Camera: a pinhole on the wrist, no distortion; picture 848 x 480 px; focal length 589.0 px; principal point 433.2 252.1 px. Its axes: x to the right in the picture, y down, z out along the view. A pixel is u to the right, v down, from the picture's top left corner.
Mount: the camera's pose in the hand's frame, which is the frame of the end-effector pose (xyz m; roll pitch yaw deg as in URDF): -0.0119 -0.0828 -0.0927 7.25 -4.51 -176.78
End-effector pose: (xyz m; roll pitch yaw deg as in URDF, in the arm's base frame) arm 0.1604 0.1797 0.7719 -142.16 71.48 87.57
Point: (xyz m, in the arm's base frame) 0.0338 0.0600 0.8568
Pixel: 745 203
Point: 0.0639 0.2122 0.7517
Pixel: 310 367
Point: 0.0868 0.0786 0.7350
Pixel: 429 86
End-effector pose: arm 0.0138 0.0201 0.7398 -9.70 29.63 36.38
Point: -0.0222 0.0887 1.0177
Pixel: 660 120
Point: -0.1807 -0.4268 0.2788
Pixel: behind the camera
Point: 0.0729 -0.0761 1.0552
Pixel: 774 449
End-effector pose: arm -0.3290 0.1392 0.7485 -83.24 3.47 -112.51
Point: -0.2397 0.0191 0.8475
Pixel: 274 351
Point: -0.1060 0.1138 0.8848
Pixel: 593 365
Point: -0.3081 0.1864 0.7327
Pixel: outside the picture
